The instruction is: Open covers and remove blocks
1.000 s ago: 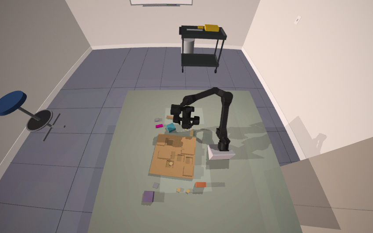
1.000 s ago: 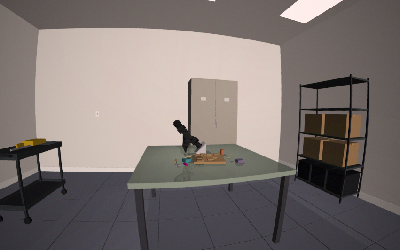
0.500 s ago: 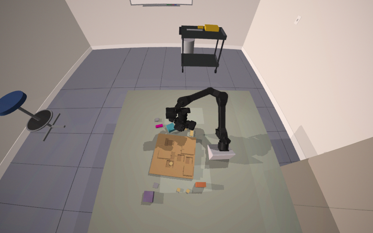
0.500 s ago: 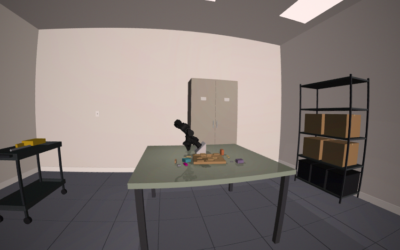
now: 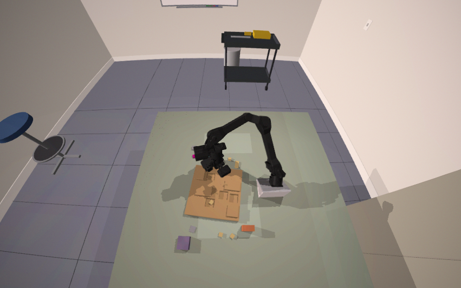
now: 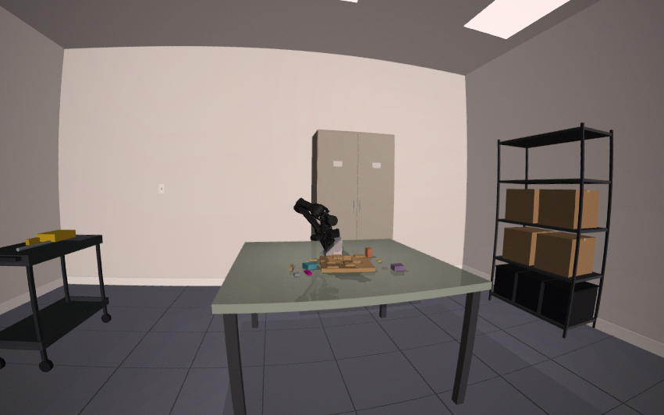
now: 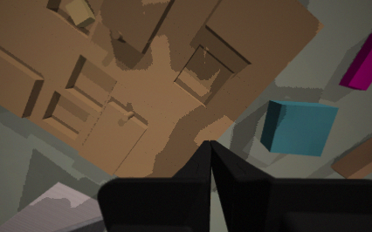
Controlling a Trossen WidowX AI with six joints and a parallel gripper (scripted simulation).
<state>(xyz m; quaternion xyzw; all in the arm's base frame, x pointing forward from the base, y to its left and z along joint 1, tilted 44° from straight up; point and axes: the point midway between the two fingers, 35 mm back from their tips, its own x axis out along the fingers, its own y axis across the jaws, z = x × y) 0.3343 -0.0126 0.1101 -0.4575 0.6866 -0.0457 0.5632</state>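
The teal block is 10 cm to the right of my gripper tip, 8 cm below it and 5 cm ahead of it. Also, from my gripper tip: orange stick: 20 cm to the right, 8 cm below, 6 cm ahead; then orange block: 31 cm to the left, 17 cm behind, 6 cm below; then magenta bar: 15 cm ahead, 11 cm to the right, 8 cm below.
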